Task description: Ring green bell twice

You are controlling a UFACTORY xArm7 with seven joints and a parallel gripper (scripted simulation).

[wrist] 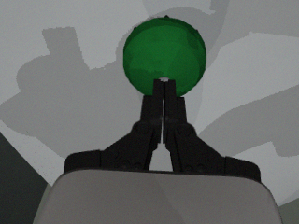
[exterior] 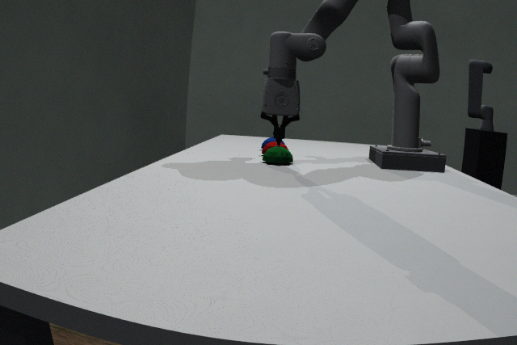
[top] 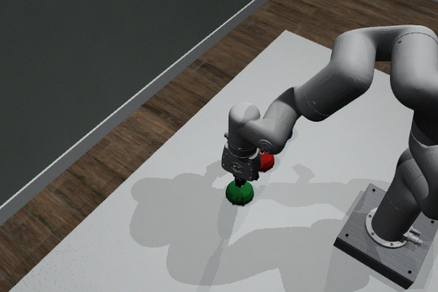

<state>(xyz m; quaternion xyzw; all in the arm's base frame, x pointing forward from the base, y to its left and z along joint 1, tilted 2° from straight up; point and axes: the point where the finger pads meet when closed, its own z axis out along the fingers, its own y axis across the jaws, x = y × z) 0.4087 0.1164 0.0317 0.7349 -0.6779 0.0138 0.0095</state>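
Right now my hand is 40 mm above the green bell. From my hand the other things lie so: red bell 10 mm ahead, 140 mm to the right, 40 mm below; then blue bell 20 mm ahead, 280 mm to the right, 40 mm below.
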